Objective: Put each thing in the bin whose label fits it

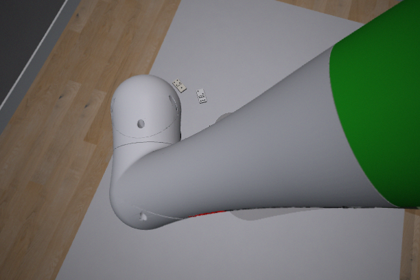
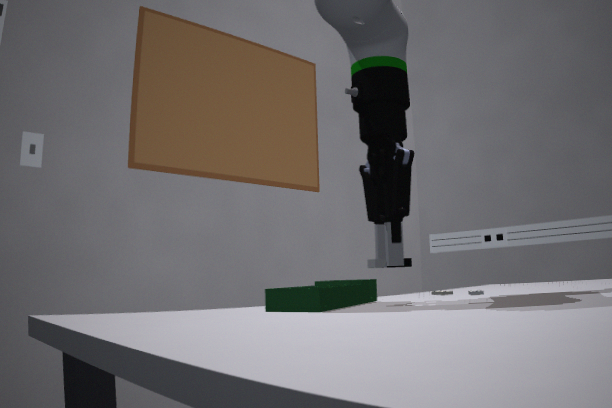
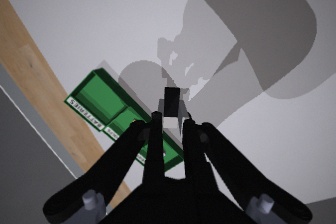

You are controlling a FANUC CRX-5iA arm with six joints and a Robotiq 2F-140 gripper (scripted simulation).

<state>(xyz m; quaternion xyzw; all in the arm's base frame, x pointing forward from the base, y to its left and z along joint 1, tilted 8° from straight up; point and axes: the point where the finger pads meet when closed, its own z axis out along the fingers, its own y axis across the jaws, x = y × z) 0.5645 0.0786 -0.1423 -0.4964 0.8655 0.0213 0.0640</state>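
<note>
The grey sharpener lies 110 mm to the left of my hand, 80 mm below it and 80 mm ahead of it. From my hand the other things lie so: brass bolt (80 mm below, 80 mm ahead, 30 mm to the left); then black nut (100 mm ahead, 80 mm below, 20 mm to the left); then black-and-white eraser (30 mm below, 10 mm to the left).
</note>
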